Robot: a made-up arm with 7 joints. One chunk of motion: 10 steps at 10 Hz.
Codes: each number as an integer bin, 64 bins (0 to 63) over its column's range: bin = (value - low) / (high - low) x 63, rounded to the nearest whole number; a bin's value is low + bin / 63 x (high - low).
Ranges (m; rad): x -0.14..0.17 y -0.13..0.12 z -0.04..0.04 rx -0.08..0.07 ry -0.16..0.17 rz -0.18..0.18
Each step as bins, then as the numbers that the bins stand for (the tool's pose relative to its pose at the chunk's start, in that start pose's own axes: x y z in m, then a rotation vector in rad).
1 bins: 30 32 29 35 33 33
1 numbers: 0.0076 -0.0030 -0.0032 0.0033 0.0129 0.0086
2 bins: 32 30 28 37 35 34
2 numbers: 0.0175 -0.0110 -0.0044 0.0081 0.0233 0.0143
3 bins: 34 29 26 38 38 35
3 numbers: 0.0273 -0.0149 -0.0070 0.0105 0.0390 0.0200
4 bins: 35 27 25 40 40 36
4 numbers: 0.0322 -0.0229 -0.0083 0.0152 0.0495 0.0257
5 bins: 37 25 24 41 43 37
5 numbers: 0.0421 -0.0308 -0.0095 0.0176 0.0652 0.0314
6 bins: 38 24 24 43 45 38
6 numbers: 0.0470 -0.0348 -0.0095 0.0224 0.0757 0.0371
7 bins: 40 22 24 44 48 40
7 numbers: 0.0568 -0.0427 -0.0095 0.0248 0.0914 0.0486
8 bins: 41 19 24 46 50 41
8 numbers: 0.0617 -0.0546 -0.0095 0.0295 0.1019 0.0543
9 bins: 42 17 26 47 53 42
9 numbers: 0.0667 -0.0625 -0.0070 0.0319 0.1176 0.0600
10 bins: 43 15 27 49 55 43
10 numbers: 0.0716 -0.0705 -0.0057 0.0367 0.1281 0.0657
